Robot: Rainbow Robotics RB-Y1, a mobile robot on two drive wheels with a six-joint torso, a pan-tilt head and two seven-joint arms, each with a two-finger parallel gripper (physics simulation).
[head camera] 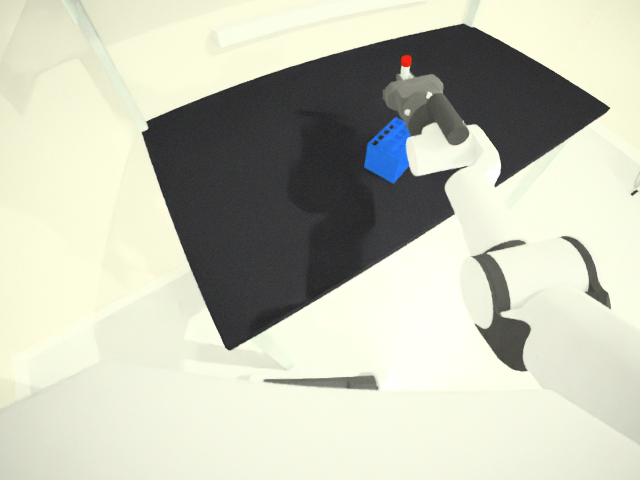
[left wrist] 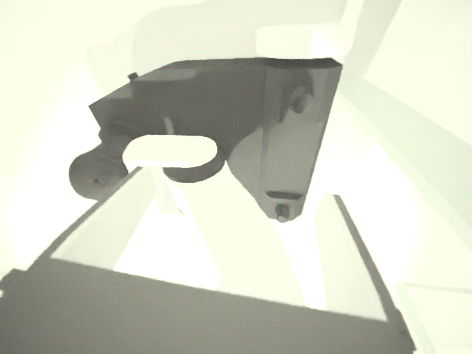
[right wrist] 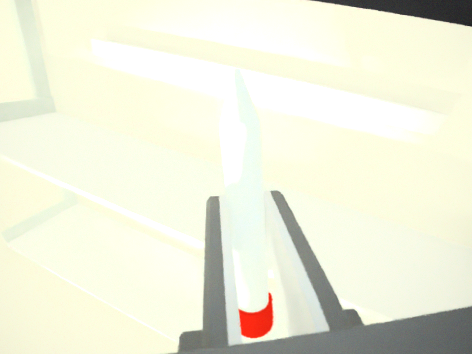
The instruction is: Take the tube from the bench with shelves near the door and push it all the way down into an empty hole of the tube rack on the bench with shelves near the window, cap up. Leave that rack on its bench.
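Frame: origin at the robot's base, x left, y back, z up, level; metres.
Seen in the pictures: left gripper, between the fingertips: (left wrist: 233, 191); right gripper, between the fingertips: (head camera: 403, 76) (right wrist: 244, 207).
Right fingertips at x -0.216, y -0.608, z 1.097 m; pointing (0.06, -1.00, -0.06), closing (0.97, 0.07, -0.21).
Pixels of each thing's top centre, then the offset from my right fingertips to it. Level surfaces: height alone.
- tube, centre of its top: (right wrist: 226, 288) (head camera: 409, 52) dx -0.001, dy +0.004, dz +0.058 m
- blue tube rack, centre of its top: (head camera: 397, 137) dx +0.010, dy +0.085, dz -0.106 m
- black bench top, height of its surface: dz -0.183 m
The tube (head camera: 405, 70) (right wrist: 246, 225) is clear white with a red cap and a pointed lower end. My right gripper (head camera: 404, 77) (right wrist: 244, 207) is shut on it; the cap shows above the fingers in the head view, and the pointed end extends past the fingertips in the right wrist view. The blue tube rack (head camera: 386, 161) stands on the black bench top (head camera: 222, 170). My right gripper is above and beyond the rack in the head view; the forearm hides the rack's right part. Several dark holes show along its left side. My left gripper (left wrist: 233, 191) is open and empty.
A long white bar (head camera: 310, 21) runs behind the bench. Pale upright posts (head camera: 105, 62) stand at its back corners. In the right wrist view, pale shelf-like ledges (right wrist: 125, 150) lie beyond the tube. Dark robot base parts (left wrist: 210, 100) show in the left wrist view.
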